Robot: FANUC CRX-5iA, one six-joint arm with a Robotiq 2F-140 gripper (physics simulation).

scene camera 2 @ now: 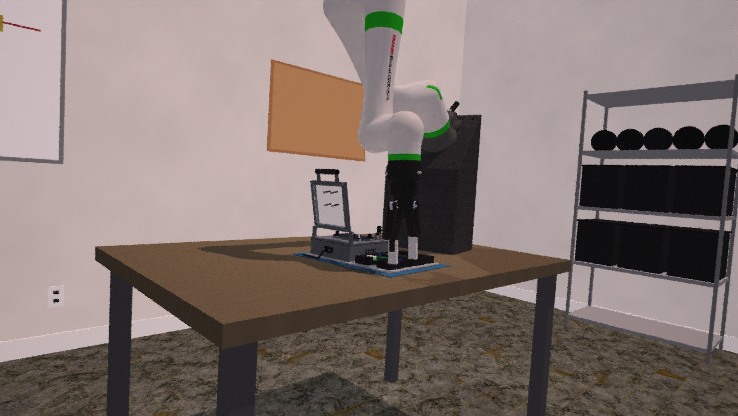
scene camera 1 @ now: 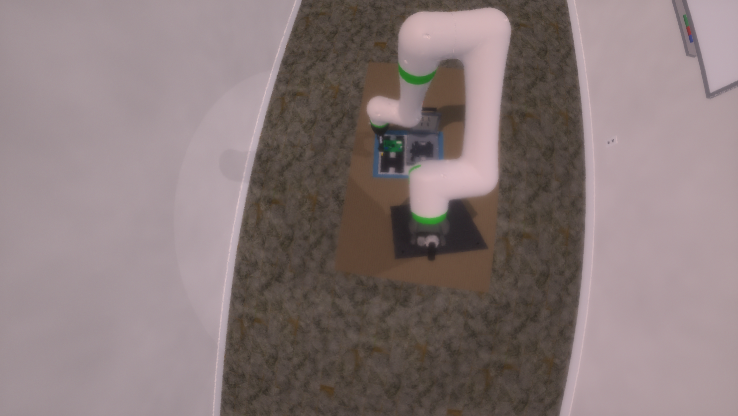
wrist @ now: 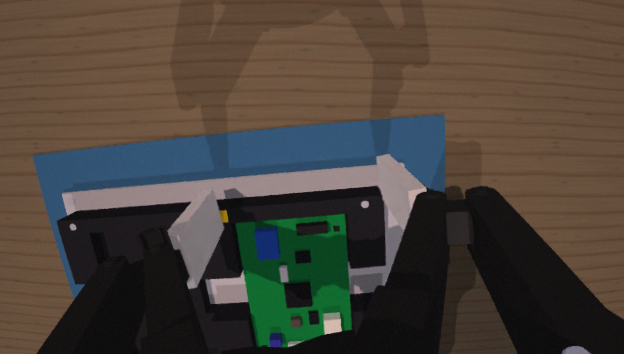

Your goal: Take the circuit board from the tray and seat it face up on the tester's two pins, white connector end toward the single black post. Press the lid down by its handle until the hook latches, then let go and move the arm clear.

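Pixels of known places: gripper, fingertip midpoint: [scene camera 2: 403,261] [wrist: 298,193]; arm's base at its link origin: [scene camera 2: 438,139] [scene camera 1: 428,226].
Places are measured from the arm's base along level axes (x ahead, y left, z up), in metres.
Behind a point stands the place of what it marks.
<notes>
The green circuit board [scene camera 1: 392,145] @(y 0.240, x 0.450, z -0.411 m) [wrist: 295,265] @(y 0.257, x 0.446, z -0.415 m) lies face up on the black tray [scene camera 1: 391,163] @(y 0.223, x 0.342, z -0.416 m) [wrist: 367,250] @(y 0.276, x 0.491, z -0.406 m); a white connector [wrist: 332,322] @(y 0.218, x 0.475, z -0.407 m) shows near its lower end in the wrist view. My gripper [scene camera 2: 403,253] @(y 0.310, x 0.444, z -0.407 m) [wrist: 298,193] @(y 0.310, x 0.444, z -0.407 m) is open, low over the tray, with one light finger pad on each side of the board and a gap to each edge. The grey tester [scene camera 2: 330,249] @(y 0.098, x 0.552, z -0.401 m) stands beside the tray. Its lid [scene camera 2: 330,206] @(y 0.092, x 0.556, z -0.269 m) is raised, with the dark handle [scene camera 2: 327,171] @(y 0.099, x 0.578, z -0.164 m) at the top. The two pins and the single post are too small to tell.
Tray and tester stand on a blue mat [scene camera 1: 375,169] @(y 0.309, x 0.293, z -0.433 m) [scene camera 2: 436,267] @(y 0.320, x 0.314, z -0.432 m) [wrist: 125,162] @(y 0.315, x 0.320, z -0.432 m) on the wooden table [scene camera 1: 361,232] @(y 0.305, x -0.083, z -0.435 m) [scene camera 2: 206,279] @(y 0.207, x 0.962, z -0.434 m). The dark arm pedestal [scene camera 2: 462,206] @(y 0.142, x -0.003, z -0.257 m) stands behind the gripper in the second scene view. A storage rack [scene camera 2: 578,196] is at the right.
</notes>
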